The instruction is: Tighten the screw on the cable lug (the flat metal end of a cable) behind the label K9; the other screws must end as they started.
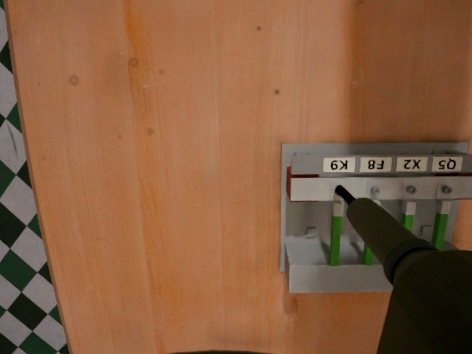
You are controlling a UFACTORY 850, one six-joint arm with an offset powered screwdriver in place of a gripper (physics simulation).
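Observation:
The label K9 (339, 165) is the leftmost on the terminal block and reads upside down. In line with it, a green cable (336, 240) runs up to its pale lug (338, 207) at the light grey bar. My gripper, a dark screwdriver (339, 190), reaches in from the lower right, its black bit tip over the K9 screw position. The tip hides that screw, so its height and contact cannot be told. It has no fingers to show open or shut. The F8 screw (375, 191), the X2 screw (411, 189) and the Q5 screw (446, 189) sit to the right, apart from the tip.
The labels F8 (375, 164), X2 (412, 164) and Q5 (447, 164) continue the row. A grey trough (335, 279) crosses the block's lower side. The screwdriver body covers part of the F8 and X2 cables. The wooden table (175, 200) ends at the left above a chequered floor (25, 310).

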